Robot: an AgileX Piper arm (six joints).
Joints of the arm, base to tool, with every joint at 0 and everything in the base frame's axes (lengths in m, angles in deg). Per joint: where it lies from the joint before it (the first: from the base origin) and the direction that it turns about. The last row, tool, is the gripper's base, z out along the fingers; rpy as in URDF.
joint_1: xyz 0 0 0.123 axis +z
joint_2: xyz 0 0 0 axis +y
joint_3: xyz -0.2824 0 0.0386 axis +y
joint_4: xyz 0.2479 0 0.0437 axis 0.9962 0 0.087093
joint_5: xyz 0 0 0 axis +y
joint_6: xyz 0.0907 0 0.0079 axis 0.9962 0 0.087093
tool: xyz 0 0 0 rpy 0 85.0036 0
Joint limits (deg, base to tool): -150..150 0..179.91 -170..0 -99.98..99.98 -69.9..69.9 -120..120
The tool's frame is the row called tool.
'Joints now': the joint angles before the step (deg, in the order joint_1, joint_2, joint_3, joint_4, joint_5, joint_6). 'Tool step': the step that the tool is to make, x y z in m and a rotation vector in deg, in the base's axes. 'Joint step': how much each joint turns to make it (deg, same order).
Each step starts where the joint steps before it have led.
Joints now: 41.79, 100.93, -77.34, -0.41, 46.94, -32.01
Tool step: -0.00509, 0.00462, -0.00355, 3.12, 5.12, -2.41
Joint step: 0.00, 0.46, 0.00, 5.76, 1.25, 0.66
